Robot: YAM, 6 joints.
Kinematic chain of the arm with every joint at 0, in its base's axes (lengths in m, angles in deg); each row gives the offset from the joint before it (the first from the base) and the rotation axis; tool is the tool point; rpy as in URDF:
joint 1: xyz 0 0 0.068 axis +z
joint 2: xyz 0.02 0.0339 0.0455 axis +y
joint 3: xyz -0.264 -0.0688 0 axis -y
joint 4: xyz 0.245 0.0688 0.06 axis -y
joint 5: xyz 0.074 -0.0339 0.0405 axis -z
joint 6: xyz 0.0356 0 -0.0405 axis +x
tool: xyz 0 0 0 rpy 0 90 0
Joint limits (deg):
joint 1: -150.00..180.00
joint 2: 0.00..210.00
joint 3: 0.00..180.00
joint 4: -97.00..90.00
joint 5: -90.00..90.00
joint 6: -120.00..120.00
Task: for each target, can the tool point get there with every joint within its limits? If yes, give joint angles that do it. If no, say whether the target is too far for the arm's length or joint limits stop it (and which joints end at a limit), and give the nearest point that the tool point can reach.
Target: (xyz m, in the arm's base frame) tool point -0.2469 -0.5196 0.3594
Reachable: yes | joints -117.59 143.31 143.48 15.41 -37.75 -41.83
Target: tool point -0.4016 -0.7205 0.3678
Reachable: no: too far | nearest point -0.3003 -0.5387 0.3020 | short by 0.218 m
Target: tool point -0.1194 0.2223 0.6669
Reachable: yes | joints 118.21 98.01 149.42 -16.28 -0.26 68.36
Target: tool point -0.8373 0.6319 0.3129
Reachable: no: too far | nearest point -0.5064 0.3822 0.2326 | short by 0.422 m
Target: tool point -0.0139 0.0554 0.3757
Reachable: yes | joints 94.42 31.40 64.76 -67.15 -15.57 57.57
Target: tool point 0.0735 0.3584 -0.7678
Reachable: no: too far | nearest point 0.0612 0.2984 -0.3760 | short by 0.397 m
